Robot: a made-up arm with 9 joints. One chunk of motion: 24 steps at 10 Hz.
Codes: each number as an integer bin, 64 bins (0 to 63) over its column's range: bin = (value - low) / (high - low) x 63, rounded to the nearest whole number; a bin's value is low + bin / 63 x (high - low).
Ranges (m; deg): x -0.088..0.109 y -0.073..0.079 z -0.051..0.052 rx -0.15..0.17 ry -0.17..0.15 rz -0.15..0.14
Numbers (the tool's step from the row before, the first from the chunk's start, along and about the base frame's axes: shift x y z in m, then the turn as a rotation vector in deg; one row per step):
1: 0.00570 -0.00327 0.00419 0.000 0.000 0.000
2: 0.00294 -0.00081 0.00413 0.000 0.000 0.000
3: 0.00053 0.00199 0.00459 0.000 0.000 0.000
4: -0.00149 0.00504 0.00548 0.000 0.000 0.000
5: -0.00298 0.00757 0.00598 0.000 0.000 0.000
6: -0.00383 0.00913 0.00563 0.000 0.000 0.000
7: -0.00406 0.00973 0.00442 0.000 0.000 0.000
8: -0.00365 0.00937 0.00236 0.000 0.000 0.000
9: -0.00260 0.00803 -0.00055 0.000 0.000 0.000
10: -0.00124 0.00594 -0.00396 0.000 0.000 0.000
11: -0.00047 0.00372 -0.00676 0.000 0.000 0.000
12: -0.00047 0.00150 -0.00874 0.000 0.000 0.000
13: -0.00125 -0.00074 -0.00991 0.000 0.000 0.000
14: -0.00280 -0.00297 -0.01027 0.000 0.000 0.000
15: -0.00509 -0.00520 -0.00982 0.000 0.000 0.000
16: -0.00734 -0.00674 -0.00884 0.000 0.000 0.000
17: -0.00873 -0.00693 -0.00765 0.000 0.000 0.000
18: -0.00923 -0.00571 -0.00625 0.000 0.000 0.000
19: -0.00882 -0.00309 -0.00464 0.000 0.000 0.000
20: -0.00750 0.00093 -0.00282 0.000 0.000 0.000
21: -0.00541 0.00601 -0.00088 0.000 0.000 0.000
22: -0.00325 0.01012 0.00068 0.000 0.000 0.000
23: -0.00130 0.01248 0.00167 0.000 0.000 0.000
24: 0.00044 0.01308 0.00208 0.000 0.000 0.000
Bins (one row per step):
1: 30 29 34 30 33 33
2: 29 30 34 30 33 33
3: 28 31 34 30 33 33
4: 28 32 35 30 33 33
5: 27 33 35 30 33 33
6: 27 34 35 30 33 33
7: 27 34 34 30 33 33
8: 27 34 33 30 33 33
9: 27 34 31 30 33 33
10: 28 33 29 30 33 33
11: 28 32 27 30 33 33
12: 28 31 26 30 33 33
13: 28 30 25 30 33 33
14: 27 29 25 30 33 33
15: 27 28 25 30 33 33
16: 26 27 26 30 33 33
17: 25 27 27 30 33 33
18: 25 28 27 30 33 33
19: 25 29 28 30 33 33
20: 26 31 29 30 33 33
21: 26 33 31 30 33 33
22: 27 34 32 30 33 33
23: 28 35 32 30 33 33
24: 28 36 32 30 33 33

